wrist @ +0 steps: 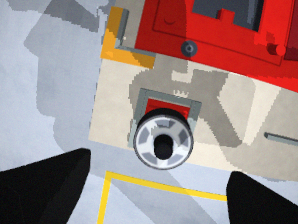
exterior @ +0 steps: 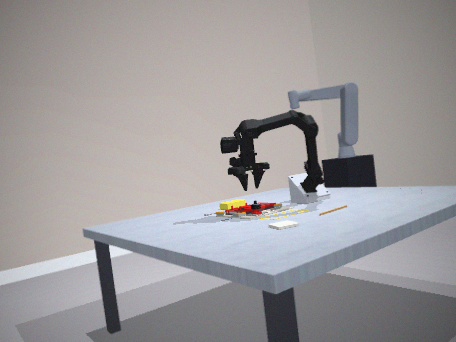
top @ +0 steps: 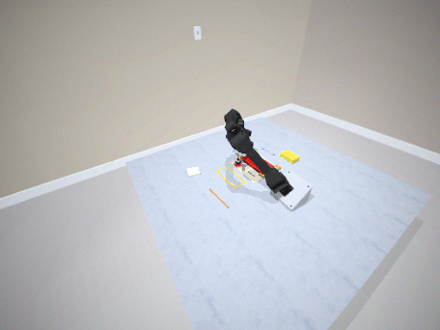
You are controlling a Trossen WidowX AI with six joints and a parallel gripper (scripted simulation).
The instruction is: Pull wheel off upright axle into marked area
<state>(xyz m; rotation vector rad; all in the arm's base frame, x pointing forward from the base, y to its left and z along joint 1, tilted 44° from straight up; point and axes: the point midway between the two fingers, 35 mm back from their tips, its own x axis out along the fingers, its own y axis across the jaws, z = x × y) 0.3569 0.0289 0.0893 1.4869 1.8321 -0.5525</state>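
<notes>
Right now the wheel is 10 mm behind my gripper tip, 10 mm to the left of it and 70 mm below it. Also, from my gripper tip: orange stick (210 mm behind, 240 mm to the left, 100 mm below); then yellow block (90 mm behind, 350 mm to the right, 90 mm below); then white block (60 mm ahead, 290 mm to the left, 100 mm below).
</notes>
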